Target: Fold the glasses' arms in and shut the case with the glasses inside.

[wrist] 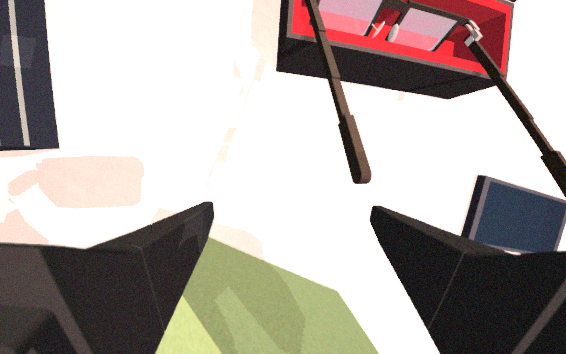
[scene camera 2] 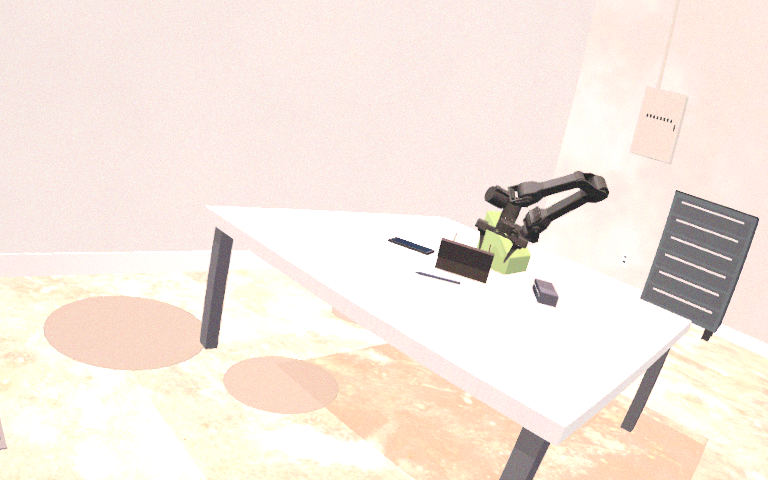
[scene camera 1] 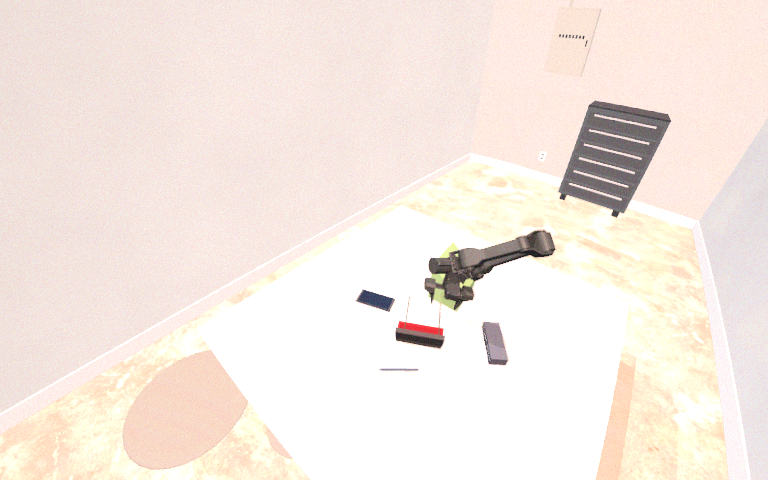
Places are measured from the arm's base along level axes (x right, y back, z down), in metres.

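Where they show: gripper, between the fingertips: (wrist: 293,211) (scene camera 1: 442,306).
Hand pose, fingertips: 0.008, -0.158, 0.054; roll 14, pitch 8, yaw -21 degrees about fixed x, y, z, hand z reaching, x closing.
Things, the pixels of their centre, and the offset from my fingertips, as dx, dy, dz. "spot": a spot on its surface instead.
- black case, a spot on its surface: (wrist: 400,76) spot: +0.045, -0.118, +0.028
- phone, middle of its body: (wrist: 519,220) (scene camera 2: 411,245) (scene camera 1: 375,300) +0.265, -0.070, +0.049
- pen, middle of its body: (scene camera 2: 436,277) (scene camera 1: 397,369) +0.035, -0.295, +0.048
- grey-purple box, middle of its body: (scene camera 2: 544,292) (scene camera 1: 494,342) -0.221, -0.032, +0.035
The black case (scene camera 1: 419,339) (scene camera 2: 464,263) (wrist: 400,76) stands open on the table, red inside, its lid raised. The glasses lie in it with both lenses inside. Their left arm (wrist: 356,155) and right arm (wrist: 520,107) stick straight out over the case's front wall, unfolded, towards the robot. My gripper (scene camera 1: 444,304) (scene camera 2: 493,254) (wrist: 293,211) is open and empty, with its fingers wide apart, beyond the arms' free ends on the robot's side. In the wrist view the left arm's end shows above the gap between the fingertips; the right arm runs out at the right edge. The lid is cut off there.
A green block (scene camera 2: 518,263) (wrist: 260,300) stands close under and behind the gripper. A phone (scene camera 1: 375,300) (scene camera 2: 411,245) (wrist: 520,215) lies left of the case in scene camera 1. A pen (scene camera 1: 398,369) (scene camera 2: 437,277) lies behind the lid. A grey-purple box (scene camera 1: 495,343) (scene camera 2: 545,292) (wrist: 30,75) lies to the right.
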